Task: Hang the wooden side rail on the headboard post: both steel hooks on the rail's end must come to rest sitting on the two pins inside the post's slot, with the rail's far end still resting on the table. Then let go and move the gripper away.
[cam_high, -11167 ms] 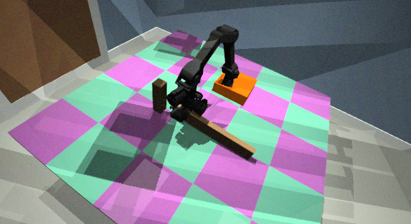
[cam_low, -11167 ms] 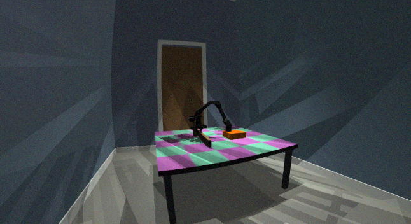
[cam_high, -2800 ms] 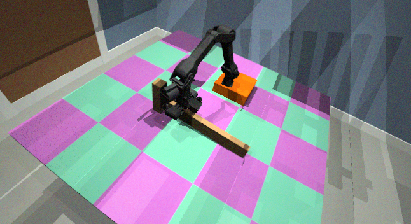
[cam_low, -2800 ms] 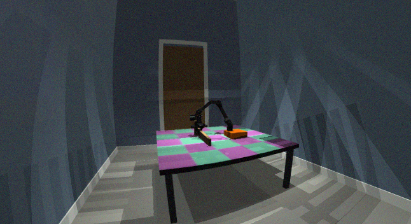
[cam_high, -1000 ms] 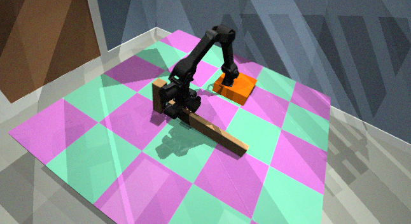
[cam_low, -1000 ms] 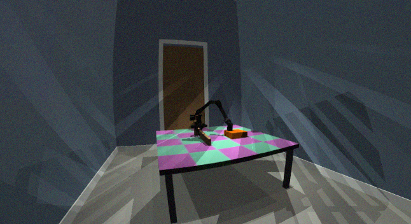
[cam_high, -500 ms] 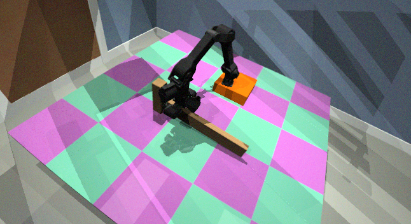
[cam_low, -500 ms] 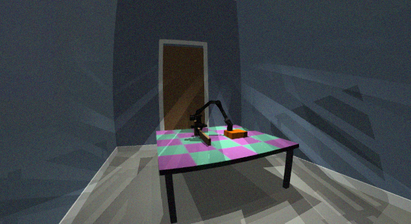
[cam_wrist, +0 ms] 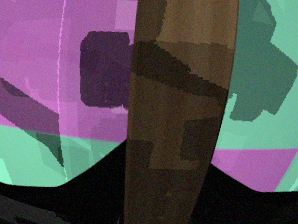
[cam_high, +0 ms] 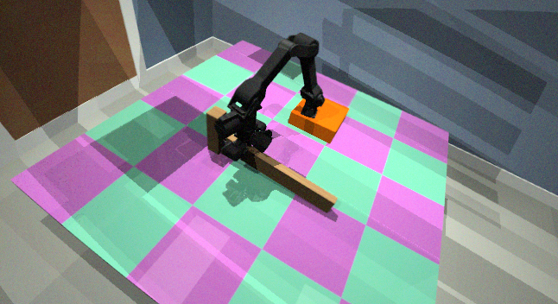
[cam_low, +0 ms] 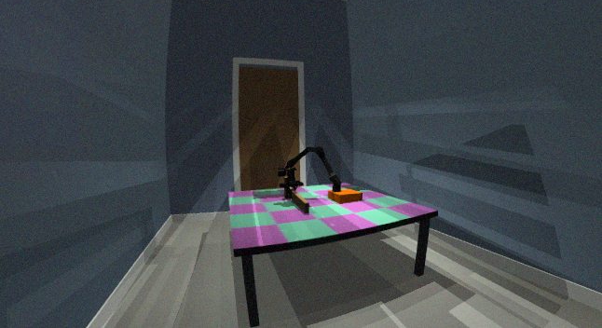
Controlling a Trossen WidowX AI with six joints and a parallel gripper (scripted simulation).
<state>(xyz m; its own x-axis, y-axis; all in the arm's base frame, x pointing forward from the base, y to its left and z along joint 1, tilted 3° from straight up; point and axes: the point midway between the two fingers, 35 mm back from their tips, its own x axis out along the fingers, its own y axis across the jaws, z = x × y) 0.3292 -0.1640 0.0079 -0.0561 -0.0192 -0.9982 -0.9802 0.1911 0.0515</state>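
My gripper tip is 120 mm to the left of the wooden headboard post, 40 mm below it and 20 mm past it.
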